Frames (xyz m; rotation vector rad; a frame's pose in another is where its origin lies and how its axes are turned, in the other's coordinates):
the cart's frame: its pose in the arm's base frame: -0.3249 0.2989 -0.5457 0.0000 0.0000 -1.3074
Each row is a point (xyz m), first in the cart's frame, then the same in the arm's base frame.
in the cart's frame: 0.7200 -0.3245 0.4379
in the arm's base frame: -0.4507 -0.4808 -0.1078
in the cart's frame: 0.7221 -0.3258 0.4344
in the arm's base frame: -0.4515 -0.4831 -0.1113
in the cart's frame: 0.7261 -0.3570 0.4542
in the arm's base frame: -0.4805 -0.4951 -0.0915
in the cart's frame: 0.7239 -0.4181 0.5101
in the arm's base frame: -0.5401 -0.5089 -0.0356
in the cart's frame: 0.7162 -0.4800 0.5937
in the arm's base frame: -0.6019 -0.5176 0.0480
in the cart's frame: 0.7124 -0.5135 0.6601
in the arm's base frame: -0.6352 -0.5226 0.1144
